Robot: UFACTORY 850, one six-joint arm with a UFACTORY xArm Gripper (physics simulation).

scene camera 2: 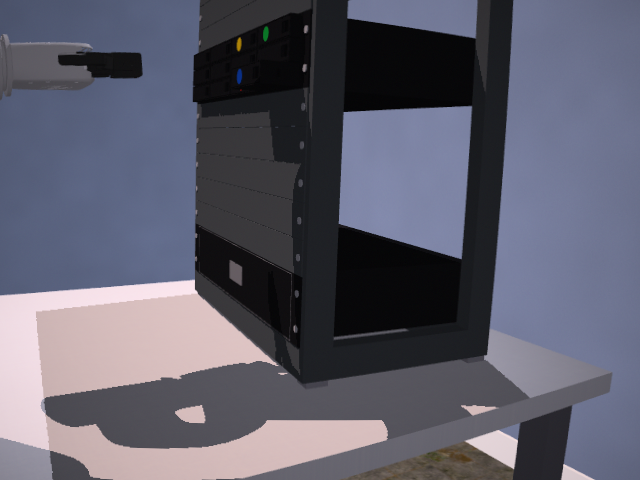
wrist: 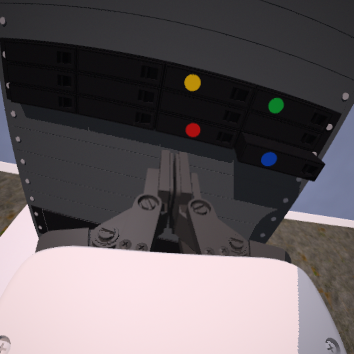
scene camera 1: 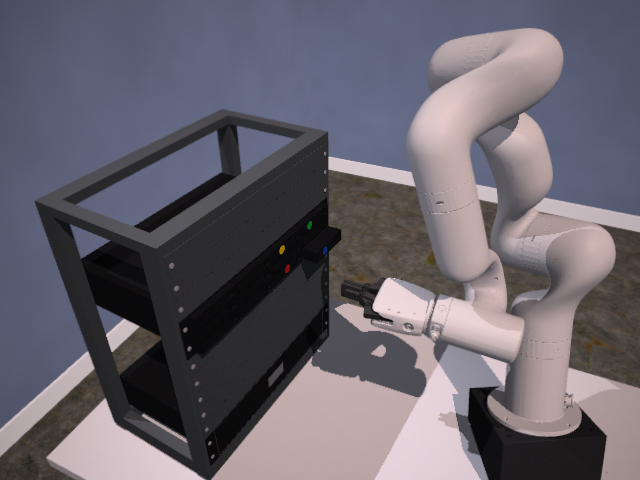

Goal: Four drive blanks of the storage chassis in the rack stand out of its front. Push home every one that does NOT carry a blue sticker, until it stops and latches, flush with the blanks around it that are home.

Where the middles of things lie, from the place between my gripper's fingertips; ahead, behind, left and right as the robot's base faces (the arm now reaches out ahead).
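Scene:
From my hand, the yellow-stickered blank (wrist: 176,77) is 8 cm to the right, 18 cm ahead and 4 cm above. The green-stickered blank (wrist: 266,101) is 15 cm ahead of my hand, 18 cm to the right of my hand and 4 cm above my hand. The blue-stickered blank (scene camera 1: 319,246) is 12 cm ahead of my hand, 17 cm to the right of my hand and 2 cm below my hand.

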